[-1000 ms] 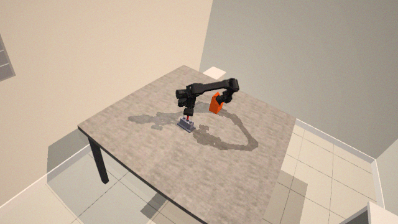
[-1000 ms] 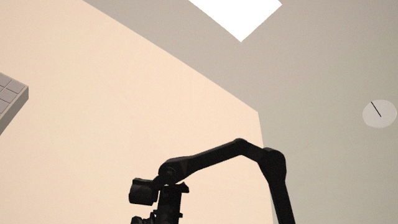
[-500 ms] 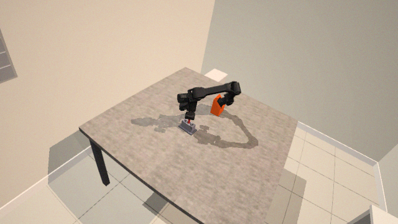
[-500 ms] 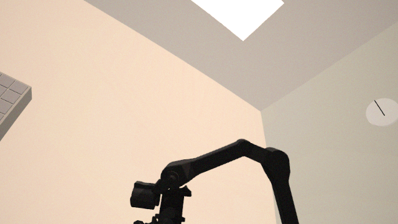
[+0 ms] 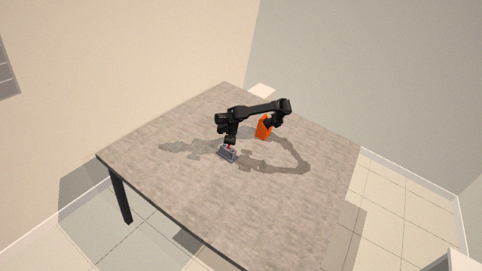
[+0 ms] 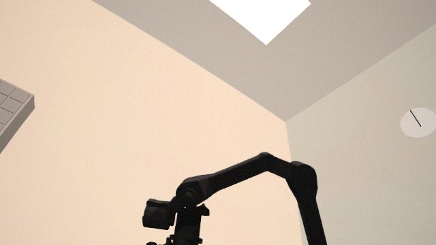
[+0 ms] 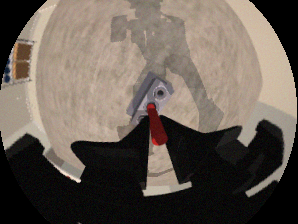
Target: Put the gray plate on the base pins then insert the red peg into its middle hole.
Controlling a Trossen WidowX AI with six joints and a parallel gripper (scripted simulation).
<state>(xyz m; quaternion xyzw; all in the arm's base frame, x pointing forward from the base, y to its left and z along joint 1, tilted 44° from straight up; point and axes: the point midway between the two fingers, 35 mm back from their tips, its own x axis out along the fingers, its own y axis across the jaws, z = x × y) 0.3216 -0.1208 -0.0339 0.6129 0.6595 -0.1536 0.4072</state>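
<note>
The gray plate lies 50 mm below my gripper tip. Round my gripper tip: red peg: right at my gripper tip; then pin base: 90 mm below.
</note>
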